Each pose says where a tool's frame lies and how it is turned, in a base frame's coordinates. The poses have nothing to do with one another.
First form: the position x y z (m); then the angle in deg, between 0 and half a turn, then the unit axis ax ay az.
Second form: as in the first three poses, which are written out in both.
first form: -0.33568 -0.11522 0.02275 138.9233 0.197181 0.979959 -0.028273
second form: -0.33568 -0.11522 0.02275 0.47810 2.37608 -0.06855
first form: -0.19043 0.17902 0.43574 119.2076 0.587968 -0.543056 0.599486
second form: -0.19043 0.17902 0.43574 1.22331 -1.12986 1.24727
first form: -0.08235 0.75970 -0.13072 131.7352 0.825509 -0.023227 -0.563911
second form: -0.08235 0.75970 -0.13072 1.89802 -0.05340 -1.29655
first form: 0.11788 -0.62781 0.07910 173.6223 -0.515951 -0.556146 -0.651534
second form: 0.11788 -0.62781 0.07910 -1.56348 -1.68528 -1.97433
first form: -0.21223 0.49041 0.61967 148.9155 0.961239 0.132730 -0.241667
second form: -0.21223 0.49041 0.61967 2.49832 0.34497 -0.62811
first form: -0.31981 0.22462 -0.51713 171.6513 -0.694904 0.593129 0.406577
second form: -0.31981 0.22462 -0.51713 -2.08185 1.77694 1.21806
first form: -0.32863 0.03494 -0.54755 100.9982 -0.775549 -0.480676 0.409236
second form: -0.32863 0.03494 -0.54755 -1.36710 -0.84731 0.72138
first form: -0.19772 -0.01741 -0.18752 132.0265 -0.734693 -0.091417 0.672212
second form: -0.19772 -0.01741 -0.18752 -1.69295 -0.21065 1.54898
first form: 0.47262 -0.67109 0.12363 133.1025 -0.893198 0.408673 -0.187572
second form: 0.47262 -0.67109 0.12363 -2.07497 0.94938 -0.43574
